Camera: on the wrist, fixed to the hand. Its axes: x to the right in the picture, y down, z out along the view.
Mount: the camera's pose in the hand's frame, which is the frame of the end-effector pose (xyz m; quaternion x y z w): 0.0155 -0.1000 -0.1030 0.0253 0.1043 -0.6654 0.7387
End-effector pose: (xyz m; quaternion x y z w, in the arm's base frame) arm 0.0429 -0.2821 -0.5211 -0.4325 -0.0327 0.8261 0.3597
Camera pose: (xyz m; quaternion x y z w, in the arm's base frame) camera 0.1698 -0.2250 -0.5595 -0.3748 -0.2535 0.3266 0.8298
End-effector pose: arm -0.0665 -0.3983 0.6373 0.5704 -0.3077 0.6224 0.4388
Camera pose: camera -0.0215 -0.2617 0.6243 0.5723 0.2138 0.2351 0.7560
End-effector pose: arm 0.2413 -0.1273 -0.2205 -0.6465 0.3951 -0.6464 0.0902
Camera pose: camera 0.1850 -0.0293 -0.1307 0.6708 0.1453 0.6149 0.3883
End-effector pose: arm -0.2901 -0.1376 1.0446 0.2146 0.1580 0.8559 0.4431
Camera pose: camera -0.2813 -0.0773 0.9137 -0.0247 0.3274 0.3558 0.8750
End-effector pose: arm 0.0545 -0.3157 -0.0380 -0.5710 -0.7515 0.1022 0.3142
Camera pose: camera 0.0334 -0.3552 0.0993 0.0755 -0.8998 -0.1741 0.3929
